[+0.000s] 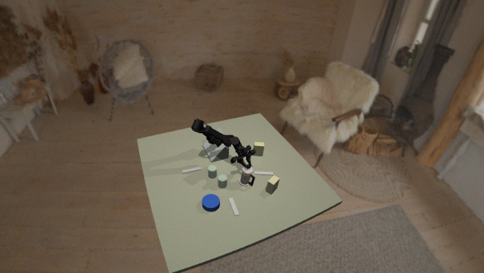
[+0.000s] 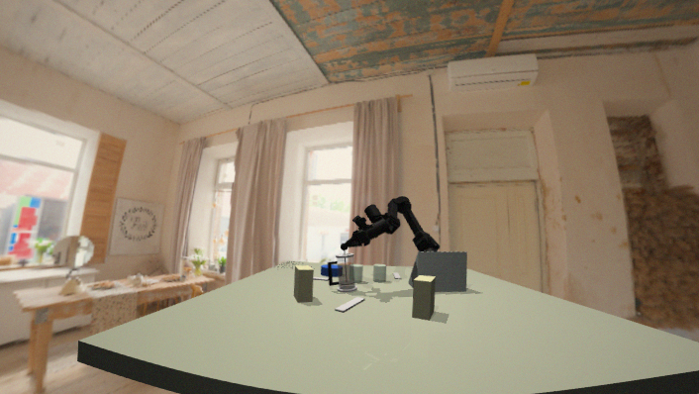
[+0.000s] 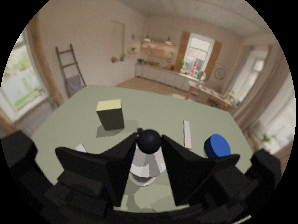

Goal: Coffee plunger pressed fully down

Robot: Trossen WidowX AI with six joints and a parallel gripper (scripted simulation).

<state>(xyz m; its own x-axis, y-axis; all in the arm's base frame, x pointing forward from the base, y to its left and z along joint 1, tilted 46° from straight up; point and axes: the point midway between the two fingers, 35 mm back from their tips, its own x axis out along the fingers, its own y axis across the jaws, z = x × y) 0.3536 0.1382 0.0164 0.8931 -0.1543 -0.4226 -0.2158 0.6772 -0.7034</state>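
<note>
The coffee press lies 9 cm below my gripper tip. The rest, counted from my gripper tip: blue disc (10 cm ahead, 30 cm to the right, 16 cm below).
</note>
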